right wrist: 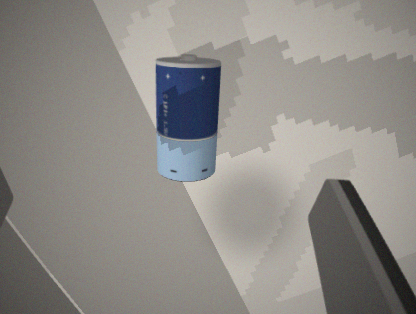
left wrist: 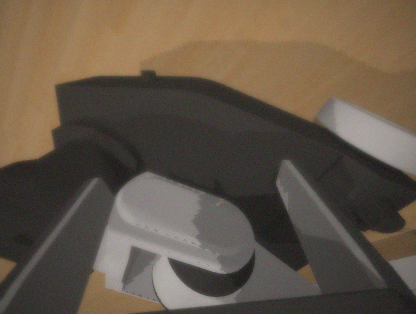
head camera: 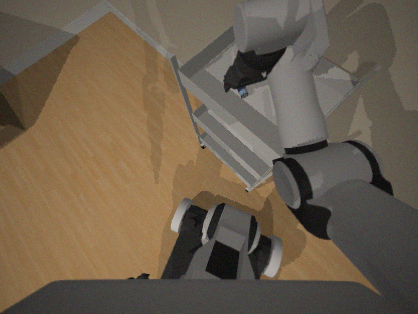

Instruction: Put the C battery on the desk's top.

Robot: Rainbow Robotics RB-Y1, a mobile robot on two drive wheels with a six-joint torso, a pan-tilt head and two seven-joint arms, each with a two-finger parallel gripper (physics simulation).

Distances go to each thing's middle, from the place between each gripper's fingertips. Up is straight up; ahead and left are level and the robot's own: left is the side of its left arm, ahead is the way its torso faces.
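C battery [right wrist: 187,88]: 310 mm above my left hand, 710 mm ahead of it, 380 mm to the right of it. From my right hand, the battery: 40 mm below, 10 mm ahead.
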